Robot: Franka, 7 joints.
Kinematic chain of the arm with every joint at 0, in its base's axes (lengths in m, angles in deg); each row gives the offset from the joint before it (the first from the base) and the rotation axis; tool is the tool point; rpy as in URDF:
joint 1: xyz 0 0 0.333 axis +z
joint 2: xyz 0 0 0 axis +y
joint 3: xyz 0 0 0.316 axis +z
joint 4: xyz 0.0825 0 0 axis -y
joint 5: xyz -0.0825 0 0.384 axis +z
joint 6: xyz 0 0 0 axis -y
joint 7: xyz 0.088 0 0 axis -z
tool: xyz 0 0 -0.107 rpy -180 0 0
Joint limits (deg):
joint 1: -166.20..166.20
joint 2: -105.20..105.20
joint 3: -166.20..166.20
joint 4: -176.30..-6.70
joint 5: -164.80..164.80
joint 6: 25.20..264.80
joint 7: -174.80..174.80
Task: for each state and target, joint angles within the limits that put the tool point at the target. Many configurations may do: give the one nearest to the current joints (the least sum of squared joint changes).
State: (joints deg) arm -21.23 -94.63 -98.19 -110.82 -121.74 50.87 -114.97
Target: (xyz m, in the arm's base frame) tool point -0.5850 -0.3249 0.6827
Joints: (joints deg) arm -15.54 -61.28 -70.29 -77.30 -138.40 72.52 -114.97
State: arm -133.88 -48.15 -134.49 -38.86 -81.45 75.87 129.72
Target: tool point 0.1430 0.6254 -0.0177
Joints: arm -121.73 -83.61 -138.19 -62.37 -75.32 74.09 129.72
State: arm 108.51 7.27 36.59 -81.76 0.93 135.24 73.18
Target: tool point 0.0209 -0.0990 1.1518
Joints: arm 117.34 -41.08 3.32 -55.39 0.98 140.88 73.18
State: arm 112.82 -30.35 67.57 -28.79 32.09 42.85 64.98
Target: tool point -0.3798 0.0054 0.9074
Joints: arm 102.00 -5.28 60.15 -45.34 28.41 54.16 64.98
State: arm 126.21 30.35 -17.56 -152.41 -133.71 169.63 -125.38
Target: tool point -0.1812 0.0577 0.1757
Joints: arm 139.00 6.78 -2.30 -167.43 -132.86 195.35 -125.38
